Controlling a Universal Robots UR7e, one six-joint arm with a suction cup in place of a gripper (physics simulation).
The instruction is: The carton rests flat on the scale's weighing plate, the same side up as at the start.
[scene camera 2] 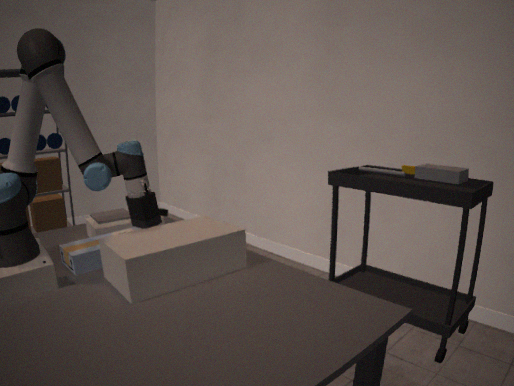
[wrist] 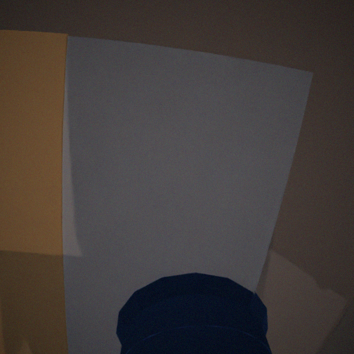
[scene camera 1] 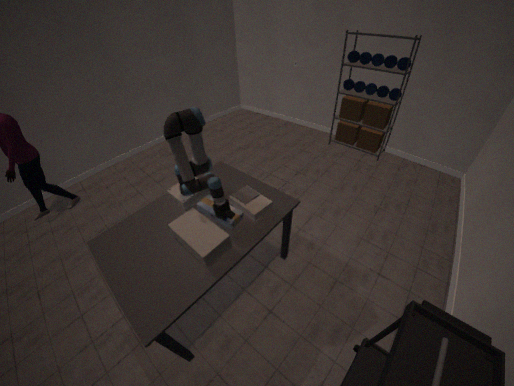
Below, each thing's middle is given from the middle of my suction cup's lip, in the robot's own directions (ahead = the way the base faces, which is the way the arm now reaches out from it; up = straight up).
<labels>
Now: the carton (wrist: 133,161) 110 mm behind my suction cup, 60 mm to the left of it and 40 mm below it. From my suction cup the other things lie so: scale (scene camera 1: 254,205): 40 mm ahead, 240 mm to the left, 30 mm below; large beige box (scene camera 1: 207,242): 50 mm behind, 190 mm to the right, 10 mm below.
</labels>
